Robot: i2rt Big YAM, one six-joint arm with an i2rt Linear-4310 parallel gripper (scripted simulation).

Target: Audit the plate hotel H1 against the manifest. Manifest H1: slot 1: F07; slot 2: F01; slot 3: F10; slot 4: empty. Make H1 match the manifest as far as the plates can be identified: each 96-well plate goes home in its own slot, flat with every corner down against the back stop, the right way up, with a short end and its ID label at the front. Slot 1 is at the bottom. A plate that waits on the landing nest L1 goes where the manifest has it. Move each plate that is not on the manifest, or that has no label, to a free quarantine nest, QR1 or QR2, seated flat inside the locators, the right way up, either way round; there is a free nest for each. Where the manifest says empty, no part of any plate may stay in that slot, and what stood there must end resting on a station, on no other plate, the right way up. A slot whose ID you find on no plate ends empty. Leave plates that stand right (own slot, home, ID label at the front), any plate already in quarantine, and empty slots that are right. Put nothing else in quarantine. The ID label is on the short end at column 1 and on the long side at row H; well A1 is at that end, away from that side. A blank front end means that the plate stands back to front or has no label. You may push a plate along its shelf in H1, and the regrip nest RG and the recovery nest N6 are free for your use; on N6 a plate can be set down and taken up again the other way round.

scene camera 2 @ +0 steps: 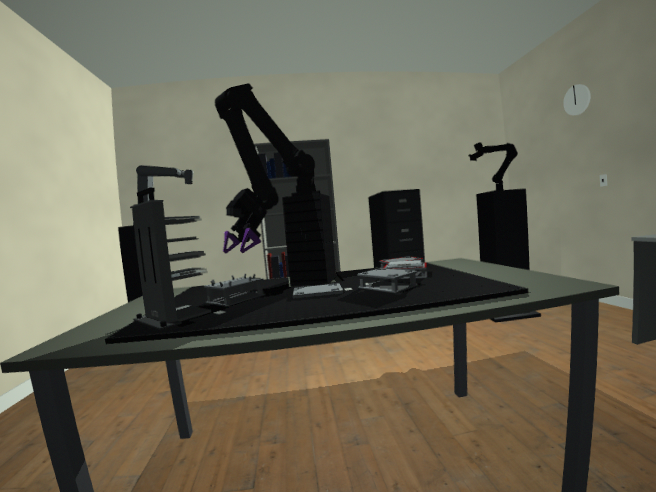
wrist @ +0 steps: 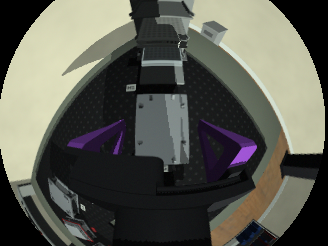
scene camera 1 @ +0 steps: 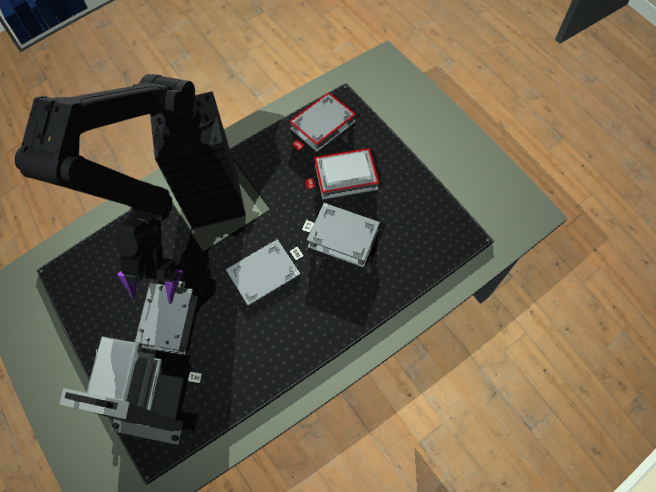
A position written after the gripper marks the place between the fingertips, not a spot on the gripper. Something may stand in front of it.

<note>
In view: the gripper [scene camera 1: 152, 300], a grey 96-well plate [scene camera 1: 112, 370] and a plate hotel H1 [scene camera 2: 159, 296].
The gripper shows as well in the wrist view [wrist: 161, 123]. The wrist view does not show the grey 96-well plate: it is out of frame.
</note>
